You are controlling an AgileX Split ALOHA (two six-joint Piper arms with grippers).
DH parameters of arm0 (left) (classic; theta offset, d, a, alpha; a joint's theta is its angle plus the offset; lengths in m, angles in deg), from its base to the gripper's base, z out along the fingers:
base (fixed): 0 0 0 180
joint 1: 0 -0.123 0 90
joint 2: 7.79 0 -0.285 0
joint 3: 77.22 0 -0.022 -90
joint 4: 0 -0.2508 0 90
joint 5: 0 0 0.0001 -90
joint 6: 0 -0.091 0 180
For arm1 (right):
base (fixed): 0 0 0 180
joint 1: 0 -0.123 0 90
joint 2: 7.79 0 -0.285 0
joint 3: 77.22 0 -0.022 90
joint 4: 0 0.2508 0 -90
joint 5: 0 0 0.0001 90
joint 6: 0 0.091 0 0
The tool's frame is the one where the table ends.
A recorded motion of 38 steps. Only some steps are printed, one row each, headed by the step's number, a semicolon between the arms.
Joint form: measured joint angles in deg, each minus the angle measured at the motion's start. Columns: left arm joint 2, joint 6, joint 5, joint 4, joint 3, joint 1; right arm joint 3, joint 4, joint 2, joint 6, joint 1, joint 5.
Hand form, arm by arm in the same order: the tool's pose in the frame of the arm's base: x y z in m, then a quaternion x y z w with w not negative. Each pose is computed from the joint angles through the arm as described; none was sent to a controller.
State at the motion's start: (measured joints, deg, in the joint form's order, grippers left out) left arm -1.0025 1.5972 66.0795 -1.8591 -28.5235 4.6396; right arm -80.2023 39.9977 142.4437 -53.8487 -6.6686 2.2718
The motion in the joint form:
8: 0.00 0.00 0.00 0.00 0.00 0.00; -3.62 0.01 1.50 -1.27 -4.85 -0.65
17: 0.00 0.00 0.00 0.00 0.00 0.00; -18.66 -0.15 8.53 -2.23 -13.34 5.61
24: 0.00 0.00 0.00 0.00 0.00 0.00; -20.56 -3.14 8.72 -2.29 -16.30 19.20
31: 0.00 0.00 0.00 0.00 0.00 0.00; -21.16 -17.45 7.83 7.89 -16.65 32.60
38: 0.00 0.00 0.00 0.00 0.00 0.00; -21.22 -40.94 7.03 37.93 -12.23 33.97
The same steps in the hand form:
8: -0.0111 0.0036 0.2692 0.02167 0.87238 -0.01042 0.48823; 0.4531 0.0941 -0.0110 -0.22310 0.93086 -0.00039 0.28937
17: -0.0111 0.0036 0.2692 0.02167 0.87238 -0.01042 0.48823; 0.4733 0.1809 -0.0152 -0.31010 0.89588 0.05137 0.31401
24: -0.0111 0.0036 0.2692 0.02167 0.87238 -0.01042 0.48823; 0.4508 0.2128 -0.0169 -0.38754 0.88543 0.11089 0.23137
31: -0.0111 0.0036 0.2692 0.02167 0.87238 -0.01042 0.48823; 0.4335 0.2086 -0.0151 -0.43241 0.88755 0.10564 0.11880
38: -0.0111 0.0036 0.2692 0.02167 0.87238 -0.01042 0.48823; 0.4524 0.1540 -0.0115 -0.30374 0.94817 -0.00303 0.09332

